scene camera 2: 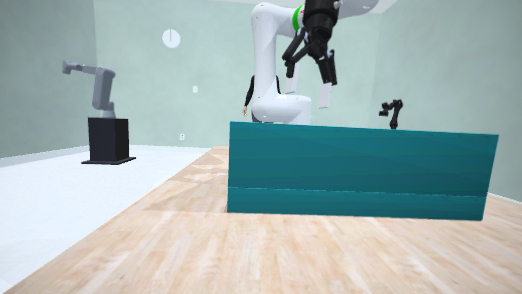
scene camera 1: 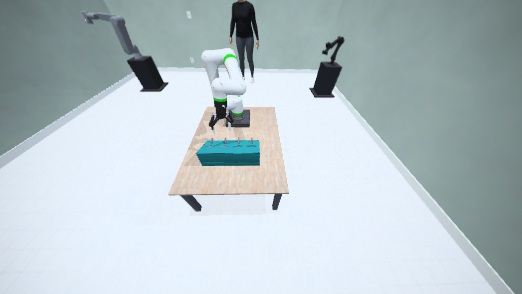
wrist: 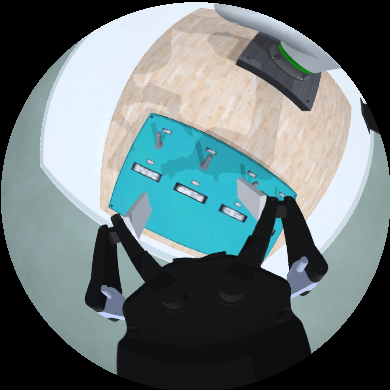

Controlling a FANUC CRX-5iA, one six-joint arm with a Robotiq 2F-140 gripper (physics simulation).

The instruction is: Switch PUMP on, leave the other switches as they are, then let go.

Note:
In view: my gripper [scene camera 2: 307, 100] and a teal switch box [scene camera 2: 273, 168].
My gripper also shows in the wrist view [wrist: 192, 194]. The teal switch box shows as well in scene camera 1 [scene camera 1: 217, 153] and in the wrist view [wrist: 197, 207].

